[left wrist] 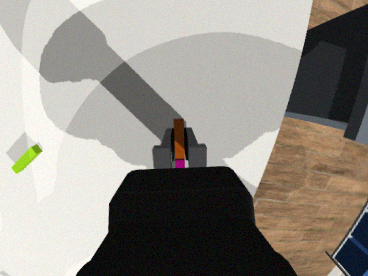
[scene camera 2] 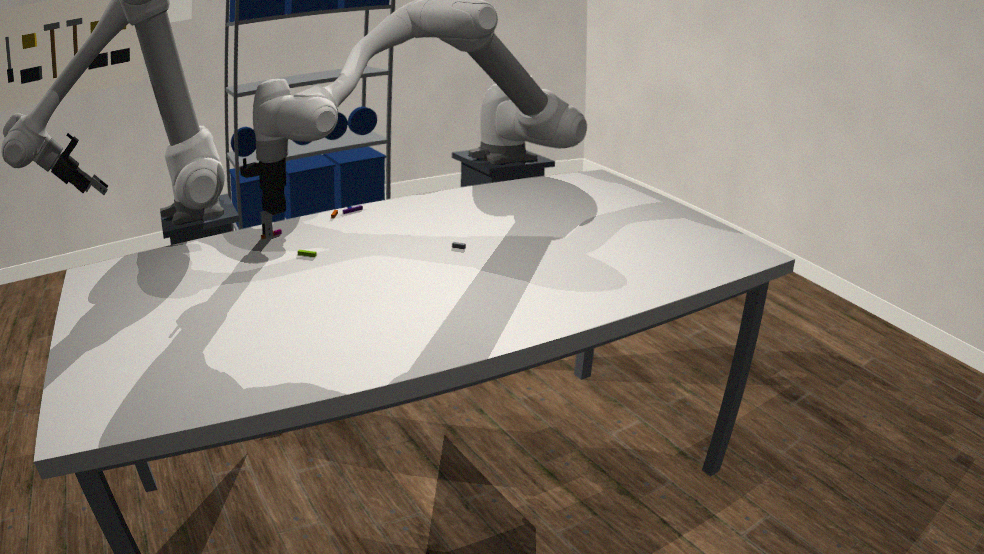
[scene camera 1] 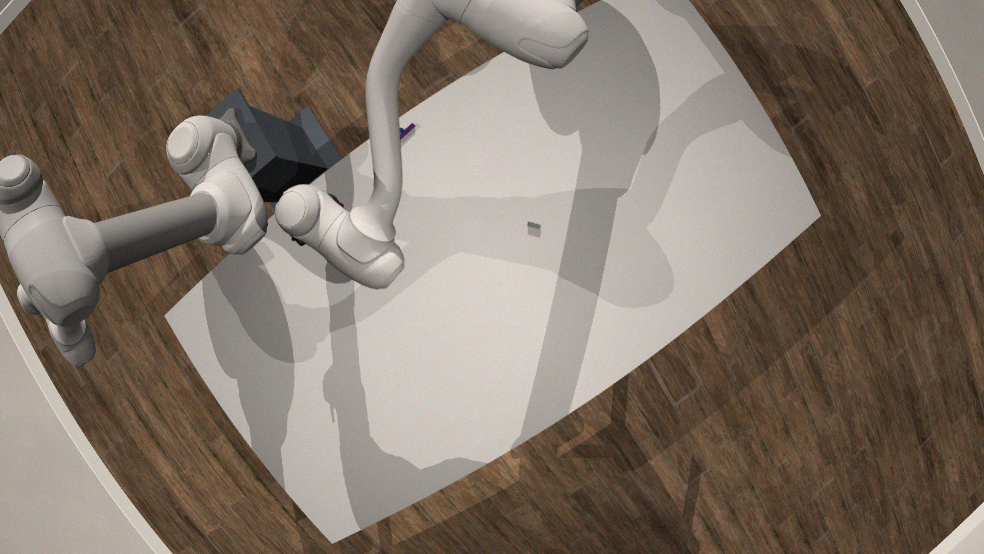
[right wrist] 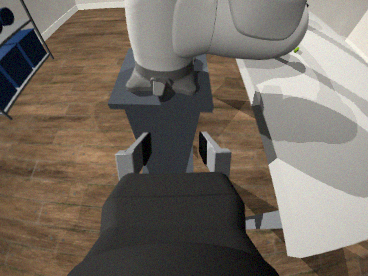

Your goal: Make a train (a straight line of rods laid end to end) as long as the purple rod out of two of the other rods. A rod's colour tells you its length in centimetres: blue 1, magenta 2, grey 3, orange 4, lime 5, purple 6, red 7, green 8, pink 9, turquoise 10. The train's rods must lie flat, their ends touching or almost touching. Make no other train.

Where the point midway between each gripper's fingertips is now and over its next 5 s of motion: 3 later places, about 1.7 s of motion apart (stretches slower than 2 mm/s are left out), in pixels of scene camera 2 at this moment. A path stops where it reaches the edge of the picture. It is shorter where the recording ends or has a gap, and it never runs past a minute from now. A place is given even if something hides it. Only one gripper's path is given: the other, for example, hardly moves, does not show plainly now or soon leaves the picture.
My left gripper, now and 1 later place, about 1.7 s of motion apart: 267,236; 266,207
